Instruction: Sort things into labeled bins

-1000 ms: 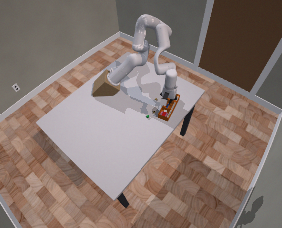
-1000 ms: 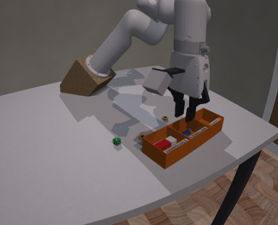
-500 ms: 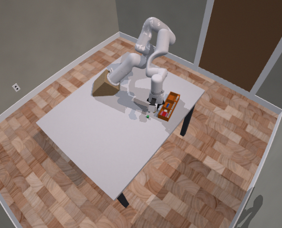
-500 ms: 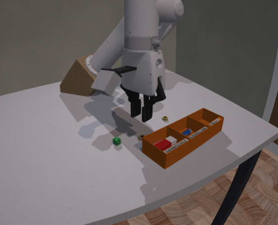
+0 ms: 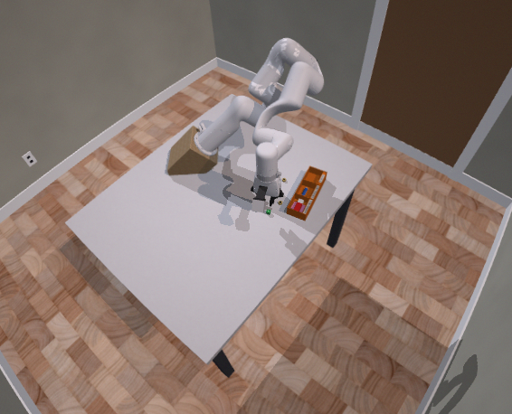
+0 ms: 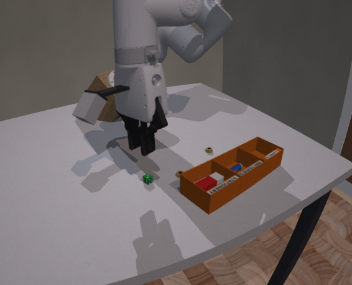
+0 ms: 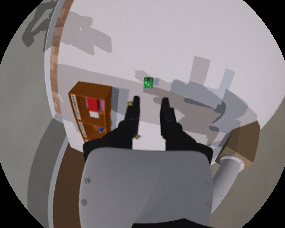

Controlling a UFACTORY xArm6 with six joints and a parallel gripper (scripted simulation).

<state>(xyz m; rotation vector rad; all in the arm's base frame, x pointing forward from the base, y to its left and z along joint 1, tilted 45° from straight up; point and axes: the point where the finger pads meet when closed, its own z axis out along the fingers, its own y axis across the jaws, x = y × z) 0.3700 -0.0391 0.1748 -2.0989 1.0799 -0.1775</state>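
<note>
My hand is 9 cm above the green die and 1 cm to the right of it. From my hand the other things lie so: pink eraser 12 cm to the left, 9 cm below, 5 cm ahead; then red-and-white eraser 13 cm to the left, 8 cm below, 5 cm ahead; then blue battery 19 cm to the left, 8 cm below.
</note>
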